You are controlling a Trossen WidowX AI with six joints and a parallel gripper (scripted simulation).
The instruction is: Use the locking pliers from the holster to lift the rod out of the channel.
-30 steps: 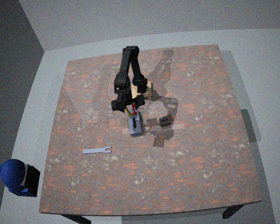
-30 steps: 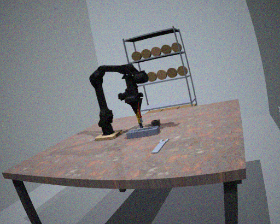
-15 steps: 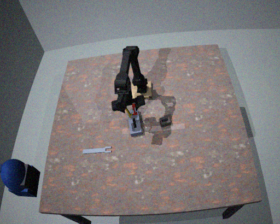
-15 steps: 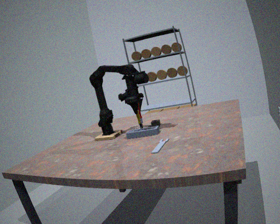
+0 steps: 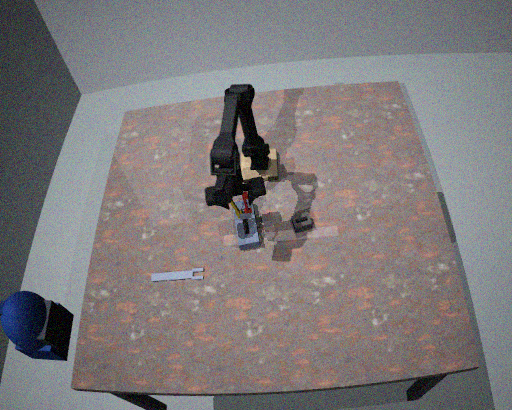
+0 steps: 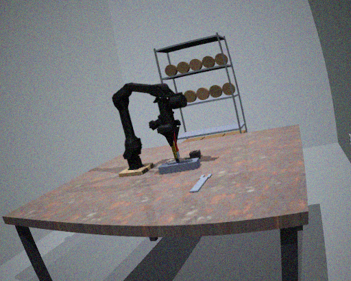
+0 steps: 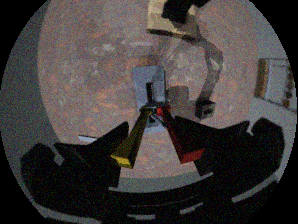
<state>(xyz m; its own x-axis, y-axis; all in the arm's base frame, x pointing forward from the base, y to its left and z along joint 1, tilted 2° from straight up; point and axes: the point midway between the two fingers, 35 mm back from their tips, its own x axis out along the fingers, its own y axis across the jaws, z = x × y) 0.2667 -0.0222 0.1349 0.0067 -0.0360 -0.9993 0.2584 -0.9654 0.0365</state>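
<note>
My gripper tip is now 1 cm to the right of the grey channel block and 10 cm above it. Also, from my gripper tip: flat grey forked bar 20 cm ahead, 18 cm to the right, 12 cm below; then small dark holster 1 cm behind, 20 cm to the left, 11 cm below.
</note>
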